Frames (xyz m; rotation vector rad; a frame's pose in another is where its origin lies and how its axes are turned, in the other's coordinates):
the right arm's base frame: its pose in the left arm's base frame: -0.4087 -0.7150 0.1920 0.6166 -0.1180 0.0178
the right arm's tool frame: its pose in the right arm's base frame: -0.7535 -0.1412 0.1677 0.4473 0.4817 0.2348
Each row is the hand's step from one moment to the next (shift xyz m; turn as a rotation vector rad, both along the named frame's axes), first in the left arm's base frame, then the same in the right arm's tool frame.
Working: the left arm's base frame: its pose in the right arm's tool frame: 1.4648 0.0302 -0.2744 -1.0246 -0.2895 -0.4269

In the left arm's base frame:
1: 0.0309 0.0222 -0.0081 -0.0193 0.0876 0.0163
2: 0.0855 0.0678 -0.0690 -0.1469 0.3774 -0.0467
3: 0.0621 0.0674 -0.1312 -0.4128 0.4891 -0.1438
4: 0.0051 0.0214 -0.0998 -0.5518 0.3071 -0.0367
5: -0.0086 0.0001 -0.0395 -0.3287 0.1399 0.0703
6: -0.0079 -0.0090 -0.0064 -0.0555 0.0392 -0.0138
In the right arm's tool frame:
1: 0.0380 -0.0035 -0.0077 0.0238 0.0575 -0.0667
2: 0.1097 -0.0472 -0.0490 0.0503 0.1591 -0.3720
3: 0.0910 -0.0967 -0.0894 -0.1279 0.1796 -0.6178
4: 0.0180 -0.0782 -0.0632 -0.3399 0.2198 -0.4861
5: -0.0062 -0.0325 -0.0232 -0.2260 0.1918 -0.2115
6: -0.0110 -0.0080 0.0003 -0.0299 0.0170 -0.0602

